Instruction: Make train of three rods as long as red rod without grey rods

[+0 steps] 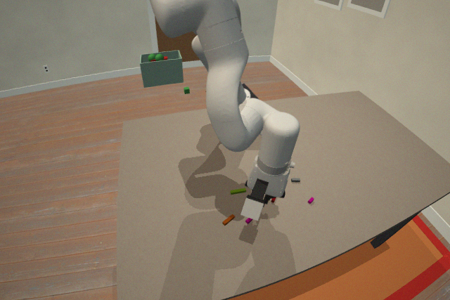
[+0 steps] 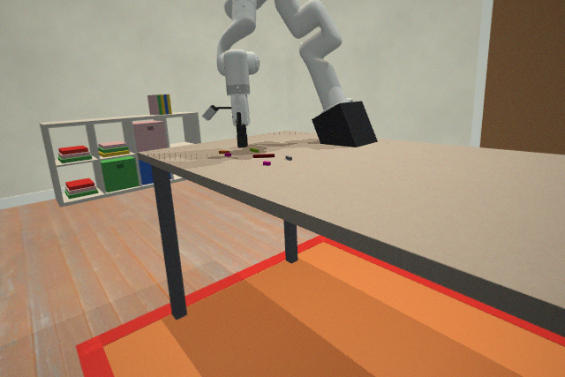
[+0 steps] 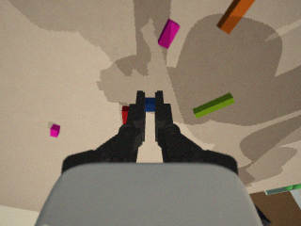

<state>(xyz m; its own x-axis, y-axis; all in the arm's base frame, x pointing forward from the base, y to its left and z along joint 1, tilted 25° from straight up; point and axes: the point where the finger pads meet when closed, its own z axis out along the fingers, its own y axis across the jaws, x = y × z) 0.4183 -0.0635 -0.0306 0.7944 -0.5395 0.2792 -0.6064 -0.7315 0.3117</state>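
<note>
Right now my hand is 30 mm past the red rod, 70 mm to the right of it and 50 mm above it. The rest, counted from my hand: blue rod 20 mm below; then lime rod 70 mm behind, 50 mm to the right, 50 mm below; then orange rod 20 mm ahead, 100 mm to the right, 50 mm below.
</note>
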